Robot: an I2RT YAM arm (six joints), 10 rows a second.
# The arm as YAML. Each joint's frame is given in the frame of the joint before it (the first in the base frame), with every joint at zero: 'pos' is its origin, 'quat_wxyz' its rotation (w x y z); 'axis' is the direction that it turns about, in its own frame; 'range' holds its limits. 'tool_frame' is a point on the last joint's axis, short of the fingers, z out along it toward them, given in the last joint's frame.
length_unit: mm
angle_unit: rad
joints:
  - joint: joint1
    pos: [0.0, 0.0, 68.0]
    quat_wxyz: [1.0, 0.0, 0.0, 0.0]
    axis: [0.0, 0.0, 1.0]
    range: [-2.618, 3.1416]
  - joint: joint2
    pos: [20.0, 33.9, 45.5]
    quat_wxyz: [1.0, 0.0, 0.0, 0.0]
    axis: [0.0, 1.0, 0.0]
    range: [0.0, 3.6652]
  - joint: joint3
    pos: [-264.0, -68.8, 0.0]
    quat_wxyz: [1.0, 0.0, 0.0, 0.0]
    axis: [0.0, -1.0, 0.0]
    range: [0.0, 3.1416]
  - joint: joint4
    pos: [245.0, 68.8, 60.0]
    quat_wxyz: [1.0, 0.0, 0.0, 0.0]
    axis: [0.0, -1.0, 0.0]
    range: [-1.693, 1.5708]
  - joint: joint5
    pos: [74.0, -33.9, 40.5]
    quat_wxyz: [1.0, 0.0, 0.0, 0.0]
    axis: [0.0, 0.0, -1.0]
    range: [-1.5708, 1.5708]
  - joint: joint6
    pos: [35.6, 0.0, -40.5]
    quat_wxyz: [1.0, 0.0, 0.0, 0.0]
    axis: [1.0, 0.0, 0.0]
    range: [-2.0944, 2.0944]
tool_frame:
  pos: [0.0, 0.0, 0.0]
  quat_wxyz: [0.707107, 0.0, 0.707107, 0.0]
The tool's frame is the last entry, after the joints.
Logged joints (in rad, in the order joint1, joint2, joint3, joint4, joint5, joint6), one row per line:
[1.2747, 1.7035, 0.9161, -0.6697, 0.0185, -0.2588]
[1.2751, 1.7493, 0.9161, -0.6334, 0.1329, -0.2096]
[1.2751, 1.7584, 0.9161, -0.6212, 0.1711, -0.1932]
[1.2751, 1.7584, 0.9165, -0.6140, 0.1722, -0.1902]
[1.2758, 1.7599, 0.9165, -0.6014, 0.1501, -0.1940]
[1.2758, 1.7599, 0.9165, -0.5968, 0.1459, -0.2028]
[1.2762, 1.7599, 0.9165, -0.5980, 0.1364, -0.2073]
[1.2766, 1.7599, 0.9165, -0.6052, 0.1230, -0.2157]
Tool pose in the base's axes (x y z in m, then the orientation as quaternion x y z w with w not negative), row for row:
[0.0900, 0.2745, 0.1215, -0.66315, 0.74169, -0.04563, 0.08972]
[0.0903, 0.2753, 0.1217, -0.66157, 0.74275, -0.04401, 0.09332]
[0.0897, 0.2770, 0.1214, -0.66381, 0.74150, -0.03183, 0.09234]
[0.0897, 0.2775, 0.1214, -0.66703, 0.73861, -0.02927, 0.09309]
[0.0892, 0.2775, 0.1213, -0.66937, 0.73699, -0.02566, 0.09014]
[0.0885, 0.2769, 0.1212, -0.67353, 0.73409, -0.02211, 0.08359]
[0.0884, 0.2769, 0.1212, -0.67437, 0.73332, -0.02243, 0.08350]
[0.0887, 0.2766, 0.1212, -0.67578, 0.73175, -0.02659, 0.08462]
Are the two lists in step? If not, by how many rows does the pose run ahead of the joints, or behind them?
The pose runs 2 rows ahead of the joints: the pose in row i belongs to the joints in row i + 2.
